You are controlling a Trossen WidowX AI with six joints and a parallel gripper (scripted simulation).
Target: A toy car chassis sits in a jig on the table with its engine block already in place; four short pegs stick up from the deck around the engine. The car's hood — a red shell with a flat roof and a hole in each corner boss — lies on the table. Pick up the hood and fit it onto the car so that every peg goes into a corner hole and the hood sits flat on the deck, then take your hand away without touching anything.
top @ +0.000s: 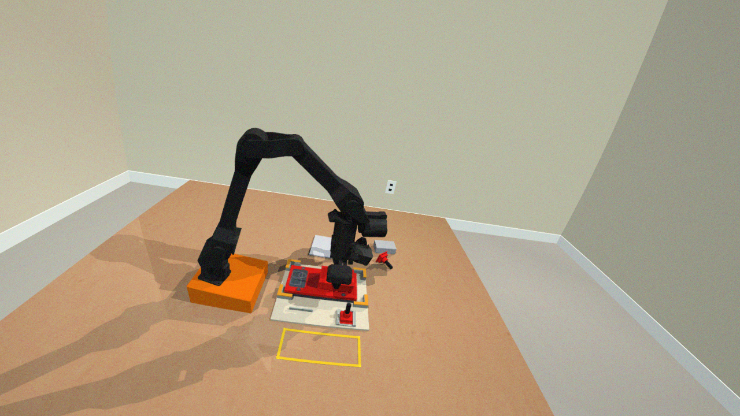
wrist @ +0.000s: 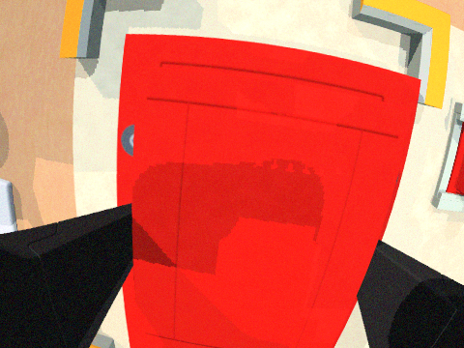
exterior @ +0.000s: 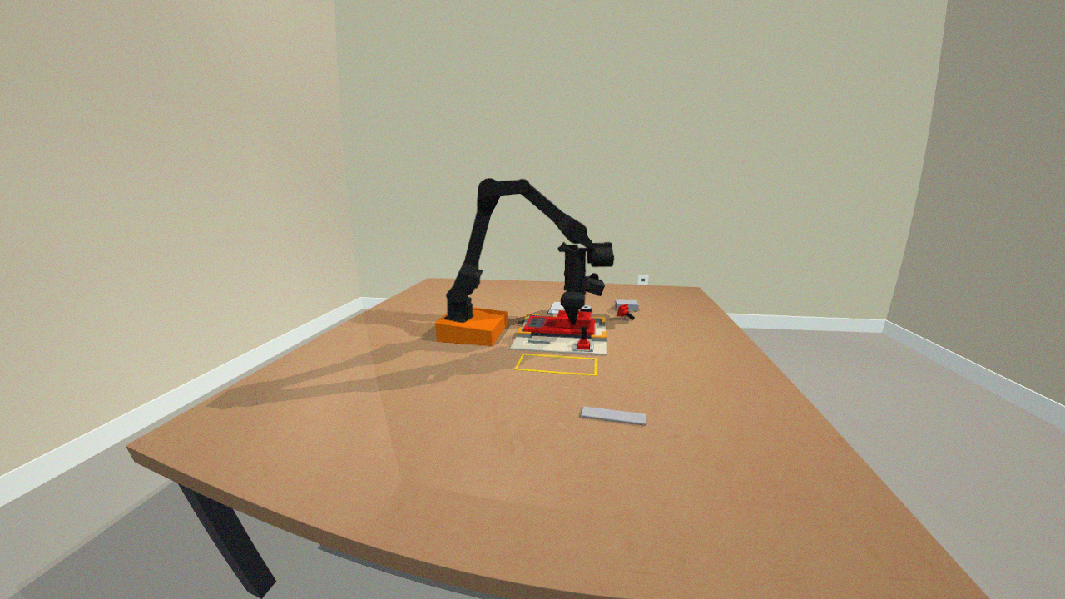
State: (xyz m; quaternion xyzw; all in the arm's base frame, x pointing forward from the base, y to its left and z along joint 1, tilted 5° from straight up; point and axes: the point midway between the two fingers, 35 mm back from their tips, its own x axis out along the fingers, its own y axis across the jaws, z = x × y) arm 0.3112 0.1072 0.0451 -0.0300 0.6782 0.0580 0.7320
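My gripper tip is 10 mm below the red hood. Round my gripper tip: black wheel 180 mm to the left, 30 mm below, 10 mm ahead; cream jig 30 mm below, 20 mm to the right, 20 mm behind; grey engine block 10 mm to the left, 10 mm below.
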